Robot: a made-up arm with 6 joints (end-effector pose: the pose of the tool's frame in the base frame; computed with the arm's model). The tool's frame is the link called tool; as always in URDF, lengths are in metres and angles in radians. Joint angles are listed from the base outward.
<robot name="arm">
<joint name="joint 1" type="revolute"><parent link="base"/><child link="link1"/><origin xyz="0 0 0.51"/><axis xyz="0 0 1"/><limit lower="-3.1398" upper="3.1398" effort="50" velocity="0.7"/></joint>
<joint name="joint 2" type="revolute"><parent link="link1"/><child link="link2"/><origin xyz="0 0 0"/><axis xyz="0 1 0"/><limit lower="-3.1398" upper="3.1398" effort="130" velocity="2.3"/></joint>
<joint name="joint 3" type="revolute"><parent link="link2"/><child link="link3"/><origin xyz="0 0 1.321"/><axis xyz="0 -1 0"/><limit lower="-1.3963" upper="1.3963" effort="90" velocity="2.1"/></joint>
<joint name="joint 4" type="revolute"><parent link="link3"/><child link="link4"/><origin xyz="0 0 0"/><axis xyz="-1 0 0"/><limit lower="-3.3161" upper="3.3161" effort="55" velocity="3"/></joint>
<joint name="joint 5" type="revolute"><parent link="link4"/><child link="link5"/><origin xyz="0.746 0 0"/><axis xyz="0 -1 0"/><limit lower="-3.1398" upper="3.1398" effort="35" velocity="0.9"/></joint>
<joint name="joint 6" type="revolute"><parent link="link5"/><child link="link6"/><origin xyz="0 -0.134 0"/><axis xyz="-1 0 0"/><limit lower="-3.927" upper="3.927" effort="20" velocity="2.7"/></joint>
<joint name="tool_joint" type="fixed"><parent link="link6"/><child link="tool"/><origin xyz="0 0 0"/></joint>
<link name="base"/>
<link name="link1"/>
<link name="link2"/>
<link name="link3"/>
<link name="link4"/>
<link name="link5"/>
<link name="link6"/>
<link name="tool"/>
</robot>
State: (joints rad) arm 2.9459 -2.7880 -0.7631 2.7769 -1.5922 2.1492
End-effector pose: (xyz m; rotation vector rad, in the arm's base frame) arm 0.7875 -0.2837 -0.0798 -1.9761 0.0842 0.5738
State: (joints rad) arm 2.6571 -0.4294 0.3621 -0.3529 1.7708 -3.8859
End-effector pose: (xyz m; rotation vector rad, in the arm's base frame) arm 0.0521 0.1146 2.2092 0.4265 -0.5374 0.0435
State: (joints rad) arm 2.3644 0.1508 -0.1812 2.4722 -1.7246 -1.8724
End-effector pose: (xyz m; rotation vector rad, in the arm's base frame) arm -0.7373 0.5779 1.6515 0.3990 -0.8423 0.8816
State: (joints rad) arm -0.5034 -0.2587 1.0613 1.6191 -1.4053 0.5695
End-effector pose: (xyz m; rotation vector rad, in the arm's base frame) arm -0.2443 0.1419 2.5429 -0.6728 0.7577 -2.0053
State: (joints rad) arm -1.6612 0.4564 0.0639 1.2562 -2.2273 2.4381
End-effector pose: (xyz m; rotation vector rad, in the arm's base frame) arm -0.1605 -1.3111 1.5282 0.8381 1.9447 1.5857
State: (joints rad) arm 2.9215 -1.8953 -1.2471 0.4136 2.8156 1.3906
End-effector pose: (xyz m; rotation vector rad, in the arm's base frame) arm 0.7000 -0.0309 0.5821 2.1096 -0.1667 -0.5761
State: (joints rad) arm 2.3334 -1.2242 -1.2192 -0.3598 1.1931 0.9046
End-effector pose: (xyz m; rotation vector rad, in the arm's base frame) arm 0.4335 -0.2721 0.9153 0.7624 -0.8809 1.3823
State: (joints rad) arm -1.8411 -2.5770 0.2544 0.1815 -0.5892 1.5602
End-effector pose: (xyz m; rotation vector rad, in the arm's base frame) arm 0.2534 1.4081 -0.4013 1.6389 0.2899 1.7326
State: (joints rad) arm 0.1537 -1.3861 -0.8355 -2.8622 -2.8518 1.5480
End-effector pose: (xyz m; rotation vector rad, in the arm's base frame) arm -0.6556 0.0288 1.1114 0.2518 1.7745 -2.3068
